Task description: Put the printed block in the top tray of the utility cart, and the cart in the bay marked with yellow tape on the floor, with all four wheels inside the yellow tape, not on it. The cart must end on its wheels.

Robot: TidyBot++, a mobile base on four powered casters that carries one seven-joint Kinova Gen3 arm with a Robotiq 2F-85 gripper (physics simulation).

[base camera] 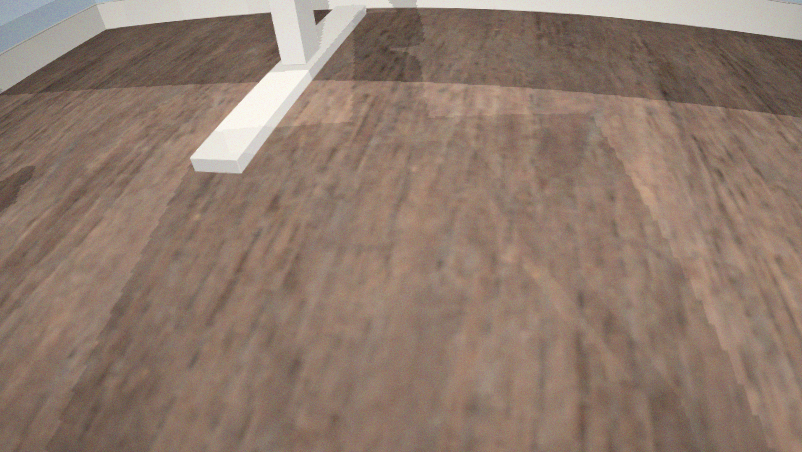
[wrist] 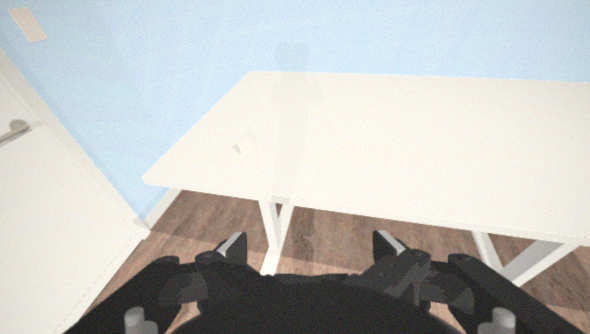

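A small pale block (wrist: 246,143) lies on the white table (wrist: 400,150), near the table's left end in the wrist view. Its colour nearly matches the table top, with a small grey patch at its left side; any print on it is too small to make out. My gripper (wrist: 309,245) is open, with nothing between its fingers. It is on the near side of the table's front edge, apart from the block. The utility cart and the yellow tape bay do not show in either view.
A white table leg (base camera: 294,33) stands on a long foot bar (base camera: 252,106) ahead and left of the base. A white door-like panel (wrist: 45,225) with a metal handle (wrist: 16,129) is at the left. A blue wall (wrist: 175,45) stands behind the table.
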